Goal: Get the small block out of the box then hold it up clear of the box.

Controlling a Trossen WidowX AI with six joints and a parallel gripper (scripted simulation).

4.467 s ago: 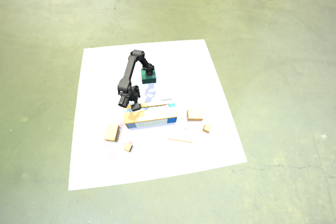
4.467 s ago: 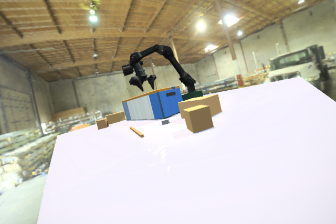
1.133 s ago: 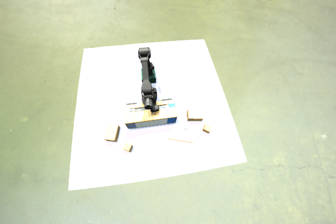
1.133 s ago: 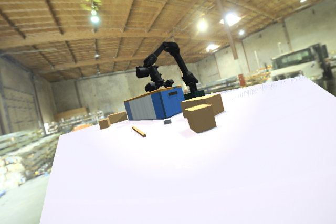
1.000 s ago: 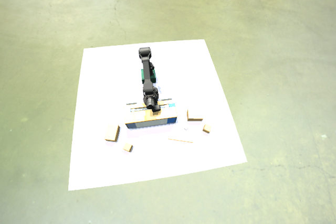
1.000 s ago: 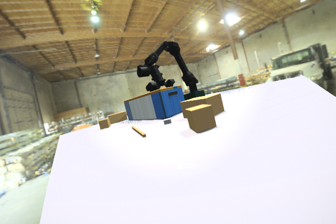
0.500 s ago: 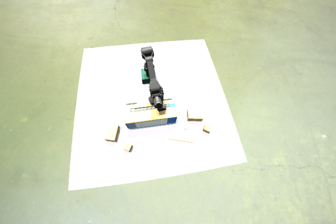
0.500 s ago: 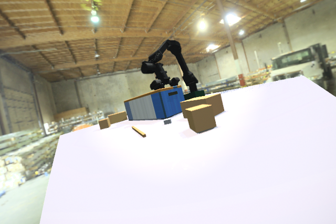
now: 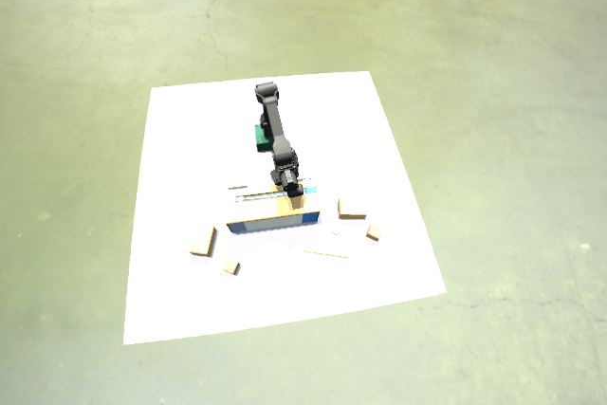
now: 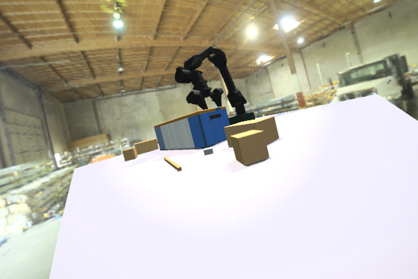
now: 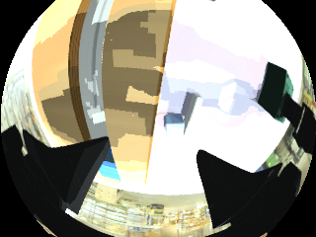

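Now: the blue piece 3 cm behind my gripper tip, 5 cm to the left of it and 10 cm below it. The rest, counted from my gripper tip: small grey block: 23 cm ahead, 10 cm to the left, 11 cm below; clear-fronted box: 1 cm ahead, 13 cm to the right, 6 cm below; thin tan stick: 31 cm ahead, 3 cm to the left, 12 cm below.
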